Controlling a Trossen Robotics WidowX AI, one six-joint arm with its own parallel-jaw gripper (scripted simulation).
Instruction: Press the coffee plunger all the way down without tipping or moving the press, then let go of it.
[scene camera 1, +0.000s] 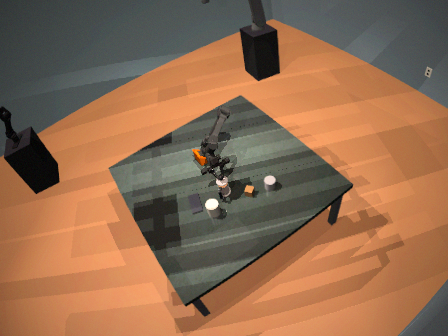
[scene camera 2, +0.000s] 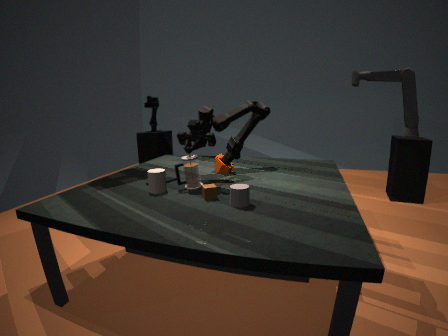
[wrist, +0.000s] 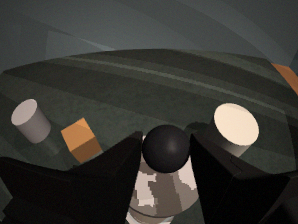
Scene:
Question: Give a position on a white cylinder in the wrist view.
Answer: At 233, 128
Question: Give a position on an orange-brown cube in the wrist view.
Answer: At 81, 142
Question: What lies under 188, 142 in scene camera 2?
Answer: My gripper.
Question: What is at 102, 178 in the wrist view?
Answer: My gripper.

